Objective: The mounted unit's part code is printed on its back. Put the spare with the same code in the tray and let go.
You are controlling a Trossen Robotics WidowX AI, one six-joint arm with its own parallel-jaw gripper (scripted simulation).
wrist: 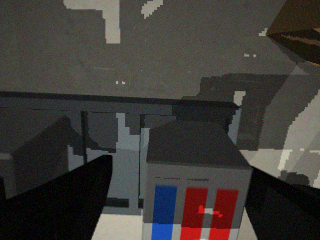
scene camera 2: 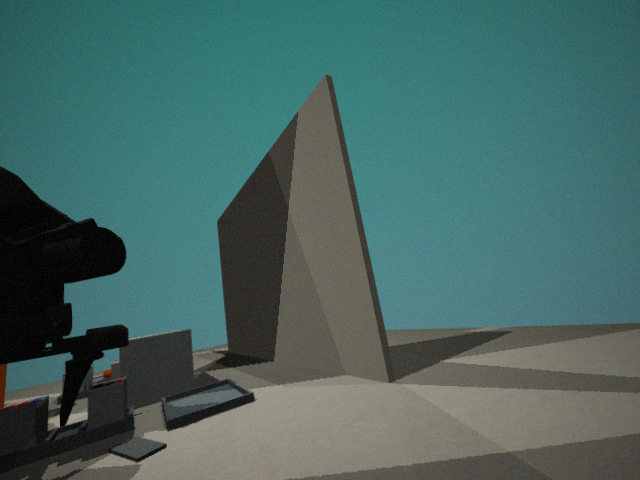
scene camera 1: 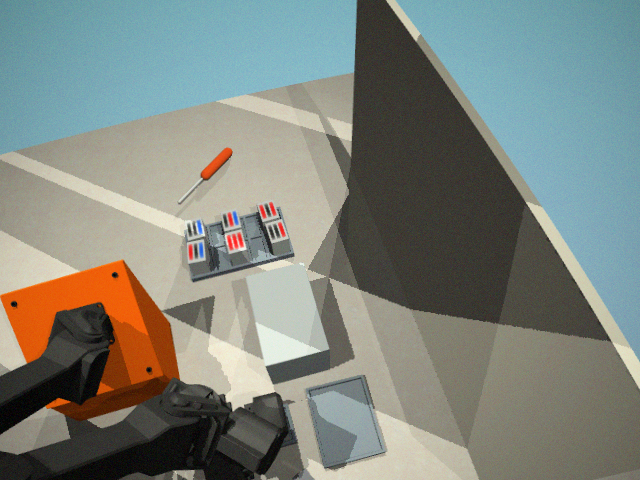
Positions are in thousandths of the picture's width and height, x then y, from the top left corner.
My gripper (scene camera 2: 37,909) is open, with nothing in its grasp. Further things: a grey tray (scene camera 1: 540,884) and a grey wall panel (scene camera 1: 832,757).
My gripper is seen too in the wrist view (wrist: 552,706). The grey tray shows as well in scene camera 2 (scene camera 2: 285,851). The grey wall panel shows as well in scene camera 2 (scene camera 2: 466,597).
